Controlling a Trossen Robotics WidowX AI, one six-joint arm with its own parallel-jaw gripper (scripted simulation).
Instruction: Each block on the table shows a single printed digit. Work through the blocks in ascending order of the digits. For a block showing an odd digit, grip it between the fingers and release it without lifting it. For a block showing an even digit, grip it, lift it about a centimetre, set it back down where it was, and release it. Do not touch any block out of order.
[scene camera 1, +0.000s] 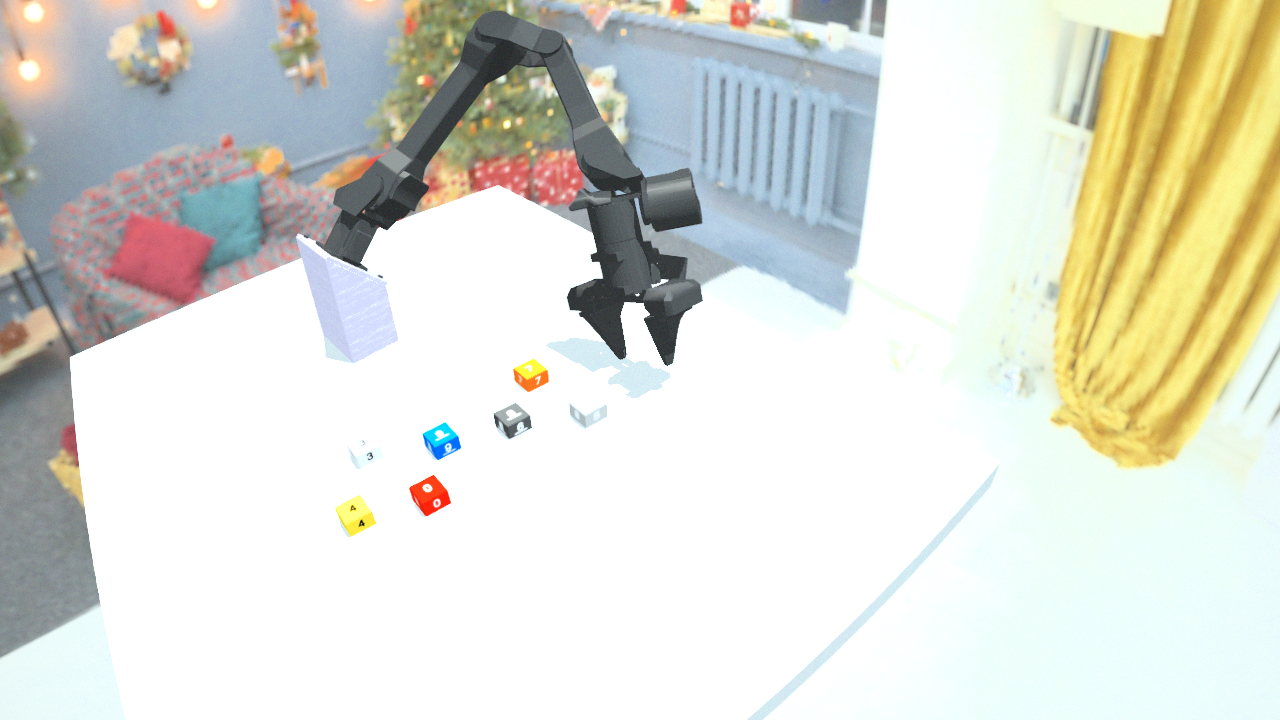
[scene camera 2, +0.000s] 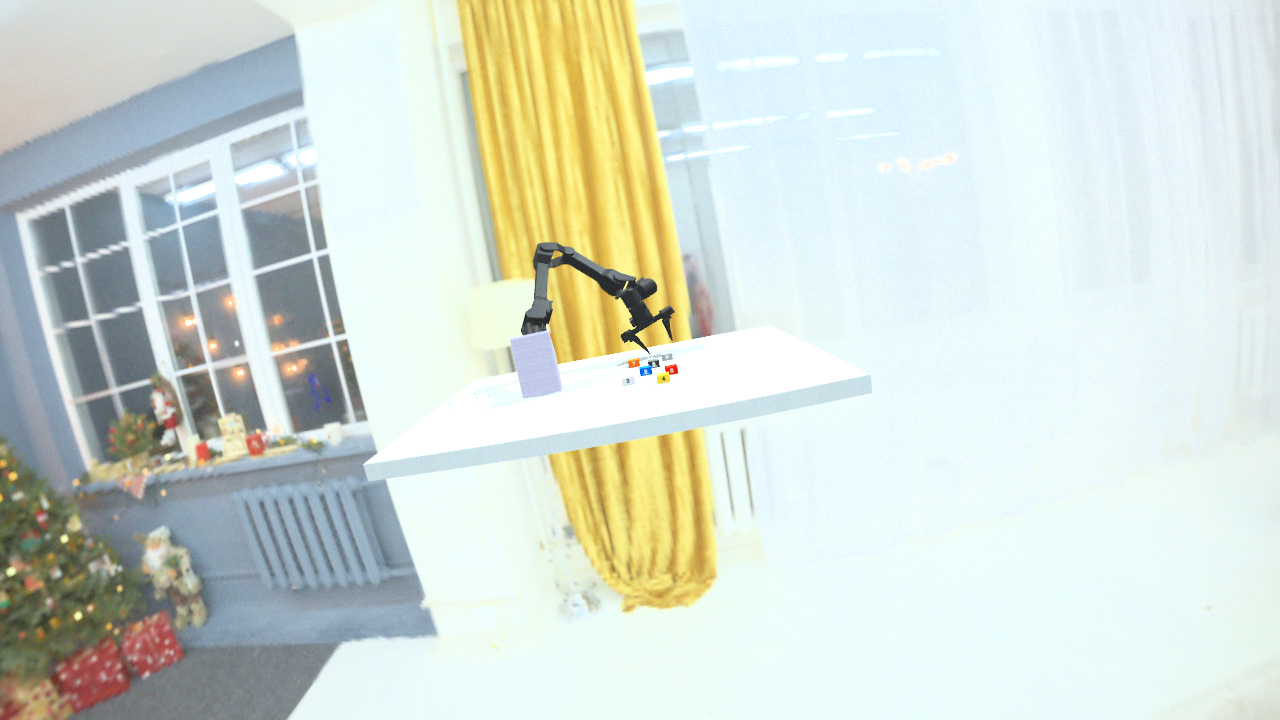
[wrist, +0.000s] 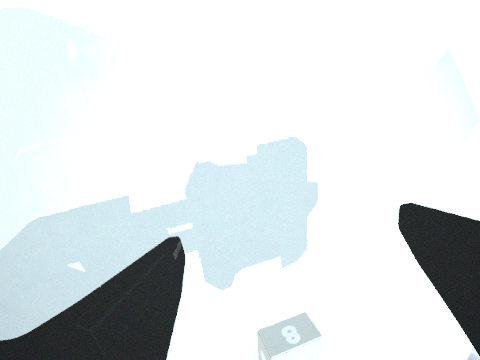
The gripper (scene camera 1: 645, 361) is open and holds nothing. Further things: a dark grey block marked 6 (scene camera 1: 512, 420), a blue block (scene camera 1: 442, 440), a yellow block marked 4 (scene camera 1: 355, 515), a red block marked 0 (scene camera 1: 430, 495) and an orange block marked 7 (scene camera 1: 530, 375).
The gripper also shows in scene camera 2 (scene camera 2: 661, 347) and in the wrist view (wrist: 290, 232). The wrist view misses the dark grey block marked 6: it is out of frame. The wrist view misses the blue block: it is out of frame.
